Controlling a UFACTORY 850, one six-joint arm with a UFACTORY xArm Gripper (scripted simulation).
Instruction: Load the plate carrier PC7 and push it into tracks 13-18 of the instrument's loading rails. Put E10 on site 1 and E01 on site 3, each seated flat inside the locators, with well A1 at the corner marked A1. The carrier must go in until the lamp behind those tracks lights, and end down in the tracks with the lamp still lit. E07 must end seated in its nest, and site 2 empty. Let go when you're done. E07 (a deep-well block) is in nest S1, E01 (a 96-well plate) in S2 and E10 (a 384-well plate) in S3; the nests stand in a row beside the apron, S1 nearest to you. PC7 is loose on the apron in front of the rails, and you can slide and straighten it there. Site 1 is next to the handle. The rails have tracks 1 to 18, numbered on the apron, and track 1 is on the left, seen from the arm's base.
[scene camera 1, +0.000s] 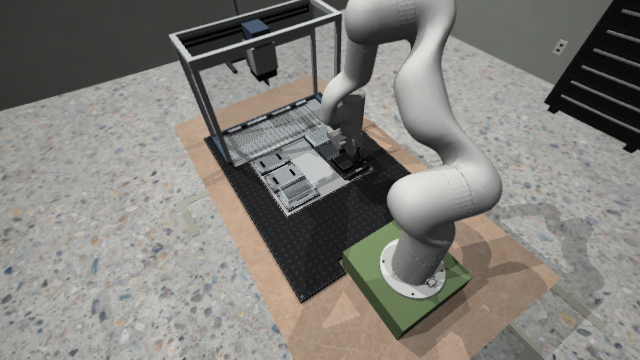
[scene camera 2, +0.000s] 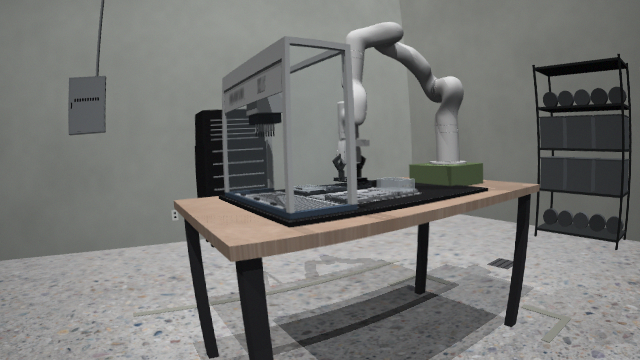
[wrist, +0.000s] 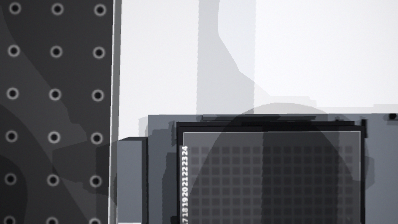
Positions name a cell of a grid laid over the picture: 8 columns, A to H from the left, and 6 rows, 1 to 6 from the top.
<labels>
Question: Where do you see a deep-well block E07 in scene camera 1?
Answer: D4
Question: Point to a pipetting head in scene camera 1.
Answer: At D2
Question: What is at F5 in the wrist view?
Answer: A dark 384-well plate E10.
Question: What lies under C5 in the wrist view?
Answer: A dark plate carrier PC7.
</labels>
